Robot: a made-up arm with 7 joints. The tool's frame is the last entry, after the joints.
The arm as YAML. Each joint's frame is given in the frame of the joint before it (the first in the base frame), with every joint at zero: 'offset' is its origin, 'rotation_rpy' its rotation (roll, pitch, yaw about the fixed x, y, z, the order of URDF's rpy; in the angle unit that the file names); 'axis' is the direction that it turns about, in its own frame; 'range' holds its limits. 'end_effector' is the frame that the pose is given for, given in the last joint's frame.
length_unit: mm
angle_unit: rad
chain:
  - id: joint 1
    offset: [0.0, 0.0, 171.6]
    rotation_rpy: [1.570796, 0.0, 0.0]
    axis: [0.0, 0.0, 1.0]
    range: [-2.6, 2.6]
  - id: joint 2
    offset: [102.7, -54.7, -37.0]
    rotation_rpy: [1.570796, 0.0, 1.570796]
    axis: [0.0, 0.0, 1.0]
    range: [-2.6, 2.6]
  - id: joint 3
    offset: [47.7, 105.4, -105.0]
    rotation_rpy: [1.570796, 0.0, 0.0]
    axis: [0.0, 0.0, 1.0]
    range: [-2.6, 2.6]
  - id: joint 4
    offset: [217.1, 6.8, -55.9]
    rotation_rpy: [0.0, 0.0, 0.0]
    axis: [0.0, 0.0, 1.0]
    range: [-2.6, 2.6]
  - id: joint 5
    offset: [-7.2, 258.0, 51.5]
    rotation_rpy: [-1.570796, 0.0, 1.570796]
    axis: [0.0, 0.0, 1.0]
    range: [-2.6, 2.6]
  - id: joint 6
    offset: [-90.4, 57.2, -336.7]
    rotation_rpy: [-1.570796, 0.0, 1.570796]
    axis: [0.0, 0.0, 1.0]
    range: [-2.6, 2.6]
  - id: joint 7
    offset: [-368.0, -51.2, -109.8]
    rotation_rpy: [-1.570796, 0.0, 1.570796]
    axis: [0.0, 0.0, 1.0]
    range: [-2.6, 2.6]
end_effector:
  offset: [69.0, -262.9, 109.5]
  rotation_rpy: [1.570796, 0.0, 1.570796]
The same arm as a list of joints. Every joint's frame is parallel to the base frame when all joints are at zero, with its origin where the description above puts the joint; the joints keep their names.
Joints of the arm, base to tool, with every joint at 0 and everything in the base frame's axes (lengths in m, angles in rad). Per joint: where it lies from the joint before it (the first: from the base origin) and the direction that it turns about. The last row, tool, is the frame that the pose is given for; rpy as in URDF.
joint 1: xyz 0 0 0.1716 axis -y
joint 2: xyz 0.1027 0.037 -0.0547 axis +x
joint 3: xyz -0.105 -0.1054 0.0477 axis +y
joint 4: xyz 0.0068 -0.0559 0.2171 axis +y
joint 5: xyz 0.258 0.0515 -0.0072 axis -z
joint 6: xyz -0.0904 -0.0572 0.3367 axis -x
joint 7: xyz 0.1098 0.368 -0.0512 axis +y
tool: xyz -0.2629 0.1095 0.069 rpy 0 0 0
Joint limits (rad, base to tool): -2.6..2.6 -2.6..2.6 -2.6..2.6 -2.6..2.6 -2.6..2.6 -2.6..2.6 -2.6..2.6

